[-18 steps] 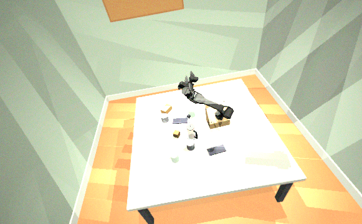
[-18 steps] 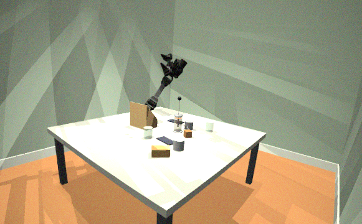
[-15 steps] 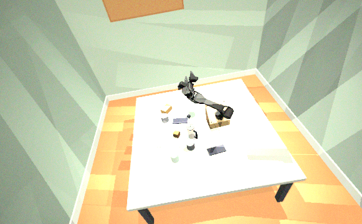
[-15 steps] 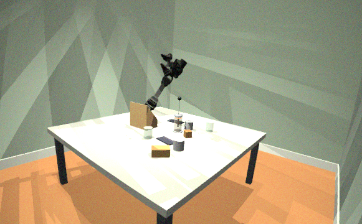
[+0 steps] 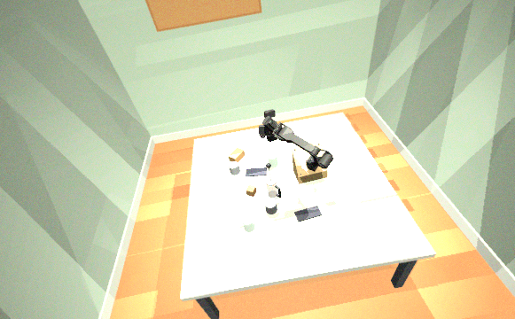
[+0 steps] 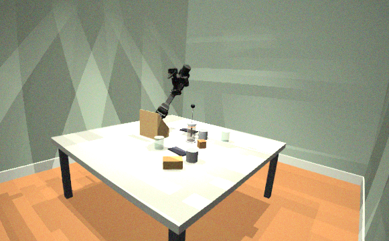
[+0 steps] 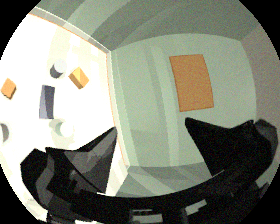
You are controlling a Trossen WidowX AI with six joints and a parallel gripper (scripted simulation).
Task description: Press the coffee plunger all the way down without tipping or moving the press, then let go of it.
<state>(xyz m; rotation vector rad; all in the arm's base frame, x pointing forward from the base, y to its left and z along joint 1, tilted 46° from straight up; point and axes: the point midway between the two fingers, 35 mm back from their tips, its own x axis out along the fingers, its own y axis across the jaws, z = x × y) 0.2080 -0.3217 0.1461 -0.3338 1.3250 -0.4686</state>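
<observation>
My gripper tip is now 5 cm short of the coffee press, 23 cm to the right of it and 29 cm above it.
</observation>
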